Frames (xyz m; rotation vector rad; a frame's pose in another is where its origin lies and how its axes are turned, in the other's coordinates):
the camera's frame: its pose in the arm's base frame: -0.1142 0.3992 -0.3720 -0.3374 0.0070 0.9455
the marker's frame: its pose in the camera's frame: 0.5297 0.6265 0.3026 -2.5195 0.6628 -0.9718
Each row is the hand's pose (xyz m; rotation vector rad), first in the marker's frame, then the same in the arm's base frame.
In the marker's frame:
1: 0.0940 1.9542 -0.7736 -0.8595 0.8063 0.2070
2: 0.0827 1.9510 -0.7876 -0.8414 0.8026 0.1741
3: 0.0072 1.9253 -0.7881 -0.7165 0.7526 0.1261
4: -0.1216 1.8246 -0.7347 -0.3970 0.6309 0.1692
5: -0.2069 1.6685 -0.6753 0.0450 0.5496 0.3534
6: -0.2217 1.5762 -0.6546 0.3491 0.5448 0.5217
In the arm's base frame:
1: 0.5071 -0.6533 -0.0116 2.2156 -0.1383 1.8947
2: 0.4916 -0.6611 -0.0059 2.2217 -0.0867 1.9026
3: 0.4212 -0.6690 -0.0426 2.3468 0.0498 1.8965
4: 0.2907 -0.6124 -0.1392 -2.4764 -0.1741 -1.6605
5: 0.1642 -0.4915 -0.2067 -2.2398 -0.1087 -1.2108
6: 0.1103 -0.4128 -0.2152 -2.0056 0.0052 -0.9695

